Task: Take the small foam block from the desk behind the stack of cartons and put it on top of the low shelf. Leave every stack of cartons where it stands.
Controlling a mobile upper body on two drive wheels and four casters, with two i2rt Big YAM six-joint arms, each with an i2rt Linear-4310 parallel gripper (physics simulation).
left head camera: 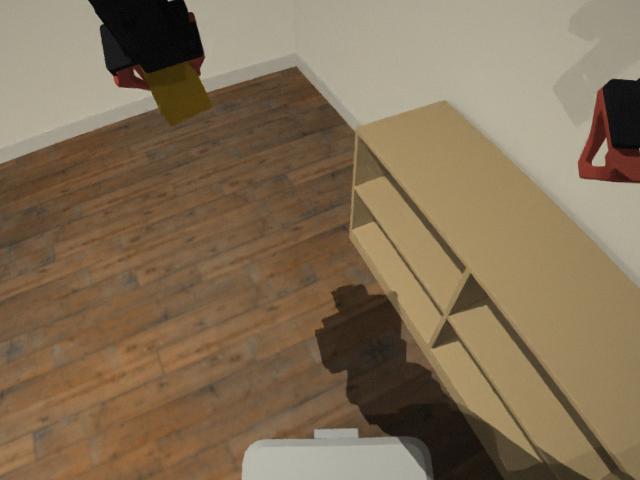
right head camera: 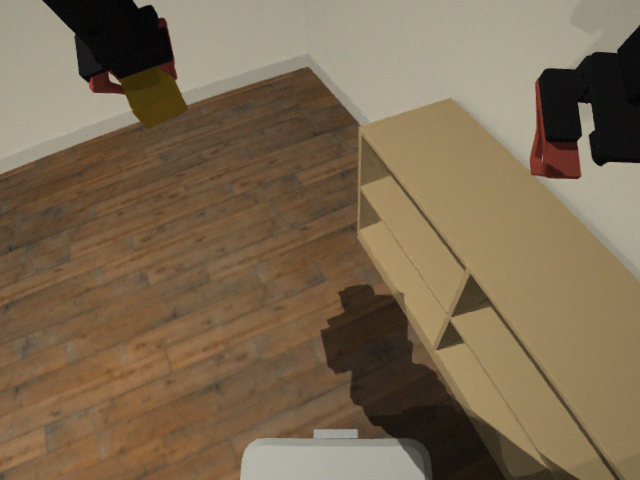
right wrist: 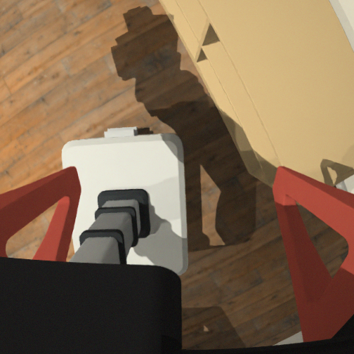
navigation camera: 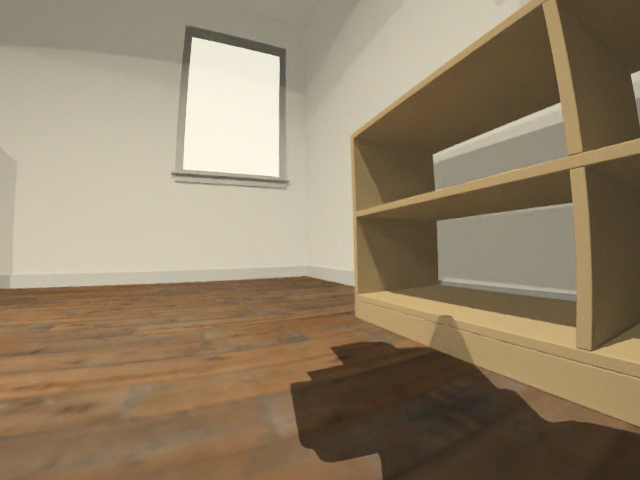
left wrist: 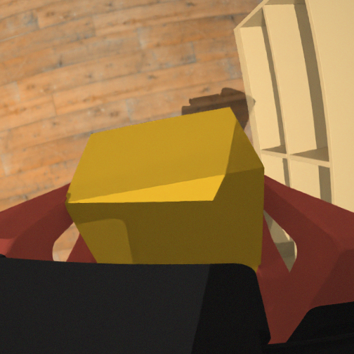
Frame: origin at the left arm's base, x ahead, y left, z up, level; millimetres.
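Where they show: left gripper, fingertip midpoint: (left head camera: 175,79) (right head camera: 153,83); right gripper, fingertip midpoint: (left head camera: 633,172) (right head camera: 592,168).
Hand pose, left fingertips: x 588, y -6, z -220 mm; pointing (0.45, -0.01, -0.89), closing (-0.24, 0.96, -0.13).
Note:
After its pixels a point has its place.
The small foam block (left head camera: 180,98) @[y -32, x 521, z -206 mm] (right head camera: 155,98) @[y -34, x 526, z -204 mm] (left wrist: 165,230) is yellow and sits between the fingers of my left gripper (left head camera: 160,77) @[y -6, x 588, z -220 mm] (right head camera: 135,80) @[y -6, x 588, z -220 mm], which is shut on it, high above the floor at the upper left of both head views. The low shelf (left head camera: 496,206) @[y -693, x 851, z -800 mm] (right head camera: 496,201) @[y -688, x 867, z -800 mm] (left wrist: 340,75) (right wrist: 280,75) (navigation camera: 583,248) @[y -569, x 652, z -1194 mm] is light wood, with a flat top and open compartments. It stands right of the block, along the wall. My right gripper (right wrist: 176,177) is open and empty; one finger shows at the right edge of the left head view. The desk and the cartons do not show.
The robot's white base (left head camera: 336,459) @[y -223, x 262, z -1150 mm] (right head camera: 336,459) @[y -229, x 264, z -1150 mm] (right wrist: 125,165) is close to the shelf's front, with a dark shadow between them. A wall runs behind the shelf and meets another wall in a corner. A window (navigation camera: 232,108) @[y 530, x 2372, z 2 mm] shows in the navigation view.

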